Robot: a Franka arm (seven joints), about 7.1 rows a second.
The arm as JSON. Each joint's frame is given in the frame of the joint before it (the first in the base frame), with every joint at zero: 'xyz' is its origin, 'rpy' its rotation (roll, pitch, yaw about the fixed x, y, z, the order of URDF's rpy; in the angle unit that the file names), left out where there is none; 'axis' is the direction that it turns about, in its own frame. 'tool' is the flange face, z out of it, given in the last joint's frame.
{
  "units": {
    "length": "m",
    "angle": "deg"
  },
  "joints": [
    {
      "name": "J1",
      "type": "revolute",
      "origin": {
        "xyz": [
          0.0,
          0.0,
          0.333
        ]
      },
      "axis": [
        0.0,
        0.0,
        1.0
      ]
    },
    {
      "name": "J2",
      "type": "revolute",
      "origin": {
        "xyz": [
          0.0,
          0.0,
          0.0
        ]
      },
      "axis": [
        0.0,
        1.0,
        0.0
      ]
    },
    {
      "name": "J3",
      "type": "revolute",
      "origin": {
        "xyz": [
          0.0,
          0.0,
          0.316
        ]
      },
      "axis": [
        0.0,
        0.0,
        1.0
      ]
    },
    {
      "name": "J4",
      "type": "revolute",
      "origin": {
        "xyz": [
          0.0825,
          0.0,
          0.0
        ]
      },
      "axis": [
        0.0,
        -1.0,
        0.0
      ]
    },
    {
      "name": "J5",
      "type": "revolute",
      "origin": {
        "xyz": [
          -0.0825,
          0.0,
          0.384
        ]
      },
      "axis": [
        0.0,
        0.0,
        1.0
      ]
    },
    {
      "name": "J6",
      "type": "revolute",
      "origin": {
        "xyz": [
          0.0,
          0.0,
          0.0
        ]
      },
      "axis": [
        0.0,
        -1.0,
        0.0
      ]
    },
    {
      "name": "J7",
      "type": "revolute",
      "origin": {
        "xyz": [
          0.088,
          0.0,
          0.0
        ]
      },
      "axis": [
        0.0,
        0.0,
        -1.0
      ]
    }
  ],
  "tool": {
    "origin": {
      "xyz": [
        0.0,
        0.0,
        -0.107
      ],
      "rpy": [
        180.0,
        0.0,
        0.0
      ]
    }
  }
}
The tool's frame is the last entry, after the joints.
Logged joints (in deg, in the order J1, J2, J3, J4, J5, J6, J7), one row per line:
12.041 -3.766 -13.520 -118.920 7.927 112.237 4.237
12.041 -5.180 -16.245 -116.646 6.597 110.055 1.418
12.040 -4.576 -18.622 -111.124 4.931 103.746 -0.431
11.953 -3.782 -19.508 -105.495 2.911 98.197 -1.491
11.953 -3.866 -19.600 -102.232 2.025 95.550 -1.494
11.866 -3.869 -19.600 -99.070 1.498 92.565 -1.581
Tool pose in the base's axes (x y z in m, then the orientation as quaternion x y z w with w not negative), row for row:
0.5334 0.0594 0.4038 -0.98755 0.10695 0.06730 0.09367
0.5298 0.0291 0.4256 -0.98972 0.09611 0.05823 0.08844
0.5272 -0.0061 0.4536 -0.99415 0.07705 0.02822 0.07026
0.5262 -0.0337 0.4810 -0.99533 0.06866 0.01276 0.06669
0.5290 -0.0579 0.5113 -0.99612 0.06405 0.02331 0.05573
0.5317 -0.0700 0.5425 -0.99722 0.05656 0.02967 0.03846
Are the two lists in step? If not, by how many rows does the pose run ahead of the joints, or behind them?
The pose runs 2 rows behind the joints: the pose in row i belongs to the joints in row i - 2.
